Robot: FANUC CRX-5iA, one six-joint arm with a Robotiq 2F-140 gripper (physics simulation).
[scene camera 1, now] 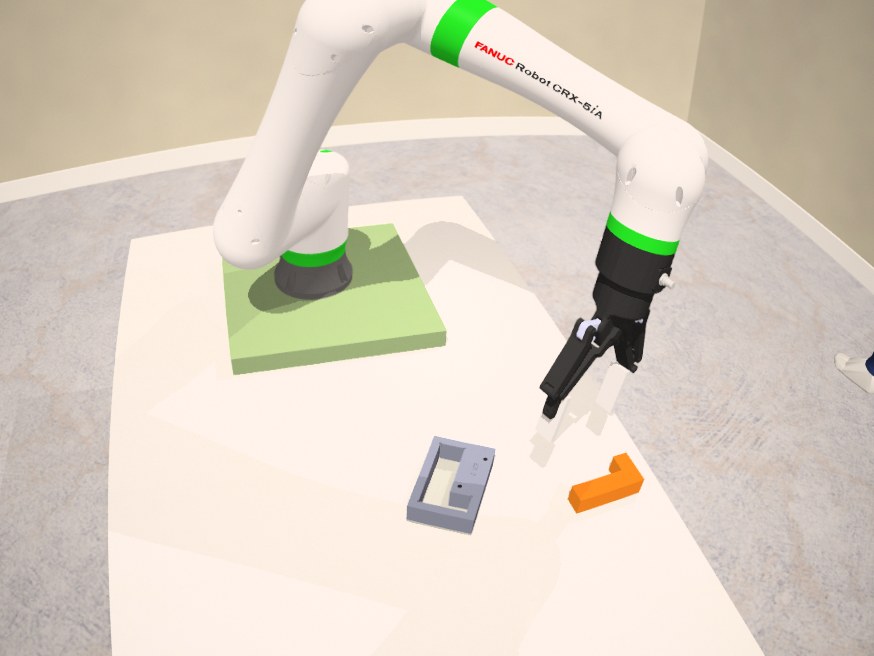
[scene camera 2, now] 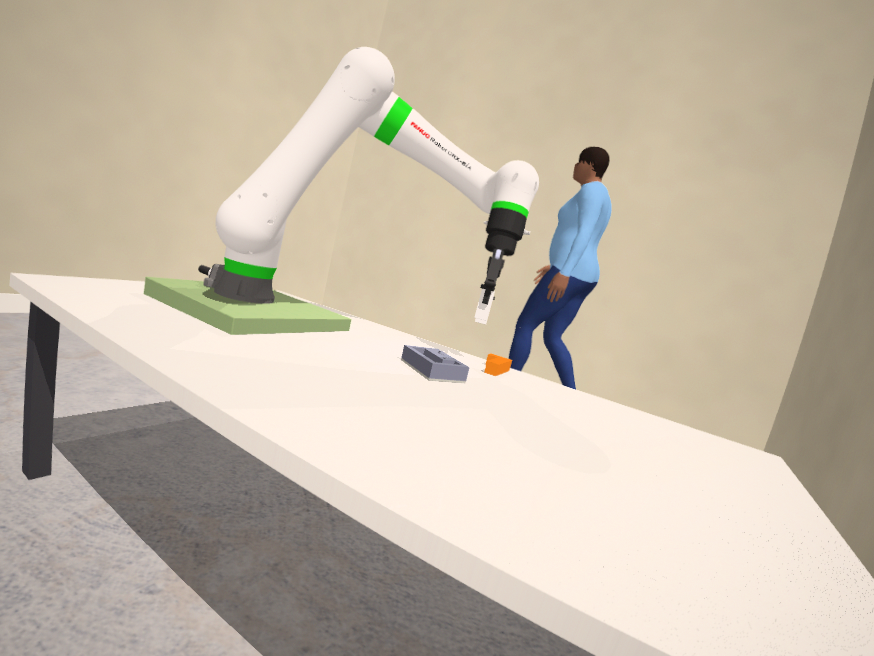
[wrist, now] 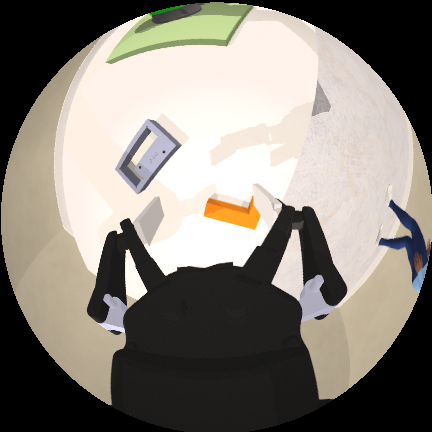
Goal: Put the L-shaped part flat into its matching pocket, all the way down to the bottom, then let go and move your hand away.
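Seen in the pictures: gripper, between the fingertips: (scene camera 1: 576, 420) (scene camera 2: 480, 321) (wrist: 206, 199); arm's base, origin of its link: (scene camera 1: 313, 276) (scene camera 2: 244, 296).
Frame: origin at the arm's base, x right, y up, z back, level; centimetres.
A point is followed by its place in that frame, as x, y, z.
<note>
The orange L-shaped part (scene camera 1: 607, 487) {-30.7, -0.9, -60.3} (scene camera 2: 497, 365) {-26.0, -1.3, -61.1} (wrist: 232, 215) {-31.5, -0.9, -59.3} lies on the table, apparently flat, near the table's right edge in scene camera 1. The grey-blue tray (scene camera 1: 439, 519) {-6.6, -1.7, -58.3} (scene camera 2: 448, 371) {-6.2, -1.7, -58.1} (wrist: 159, 156) {-15.0, -0.3, -51.4} stands apart from it, to its left in that view. The tray's L-shaped pocket shows its pale floor, with no part in it. My gripper (scene camera 1: 580, 408) {-26.4, 7.7, -53.9} (scene camera 2: 482, 310) {-26.4, 7.7, -53.9} (wrist: 206, 199) {-26.4, 7.7, -53.9} is open wide, with nothing between the fingers. It hangs above the table, higher than the part. In the wrist view the part shows beyond the fingers, nearer the right fingertip.
The green base plate (scene camera 1: 338, 331) {-1.7, -0.4, -17.1} (scene camera 2: 282, 321) {4.7, -1.2, -20.6} (wrist: 200, 35) {-13.7, -0.5, -19.2} carries the arm at the back of the white table (scene camera 1: 282, 564) {15.2, -4.0, -60.2} (scene camera 2: 395, 451) {29.8, -3.9, -70.5}. A person (scene camera 2: 582, 233) (wrist: 412, 235) in a light blue top stands beyond the table edge nearest the part.
</note>
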